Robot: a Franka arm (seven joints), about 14 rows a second.
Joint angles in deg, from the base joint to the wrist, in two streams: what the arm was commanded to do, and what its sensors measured. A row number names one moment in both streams.
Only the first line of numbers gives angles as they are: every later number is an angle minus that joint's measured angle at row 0.
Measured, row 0:
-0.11 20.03 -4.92 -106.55 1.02 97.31 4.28
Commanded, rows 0 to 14:
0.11 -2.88 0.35 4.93 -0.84 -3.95 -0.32
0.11 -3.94 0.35 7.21 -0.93 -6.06 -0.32
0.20 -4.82 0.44 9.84 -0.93 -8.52 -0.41
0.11 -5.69 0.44 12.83 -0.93 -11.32 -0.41
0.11 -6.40 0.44 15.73 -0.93 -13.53 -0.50
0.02 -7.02 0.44 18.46 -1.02 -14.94 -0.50
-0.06 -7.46 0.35 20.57 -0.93 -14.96 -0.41
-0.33 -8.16 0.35 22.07 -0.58 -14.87 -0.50
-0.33 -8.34 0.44 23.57 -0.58 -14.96 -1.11
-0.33 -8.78 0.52 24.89 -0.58 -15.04 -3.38
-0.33 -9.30 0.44 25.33 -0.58 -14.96 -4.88
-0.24 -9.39 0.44 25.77 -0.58 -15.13 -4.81
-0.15 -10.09 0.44 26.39 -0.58 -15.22 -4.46
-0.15 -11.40 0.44 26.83 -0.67 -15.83 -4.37
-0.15 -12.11 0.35 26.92 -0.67 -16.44 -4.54
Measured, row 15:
0.06 -9.88 0.16 26.35 0.00 -14.81 -3.72
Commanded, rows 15 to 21:
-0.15 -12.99 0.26 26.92 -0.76 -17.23 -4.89
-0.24 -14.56 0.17 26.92 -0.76 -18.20 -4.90
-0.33 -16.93 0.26 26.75 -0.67 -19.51 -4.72
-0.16 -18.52 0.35 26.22 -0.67 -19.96 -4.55
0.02 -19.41 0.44 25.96 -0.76 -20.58 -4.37
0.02 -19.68 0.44 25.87 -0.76 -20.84 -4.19
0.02 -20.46 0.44 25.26 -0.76 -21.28 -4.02
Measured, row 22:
0.02 -18.63 0.15 27.31 0.00 -21.07 -3.92
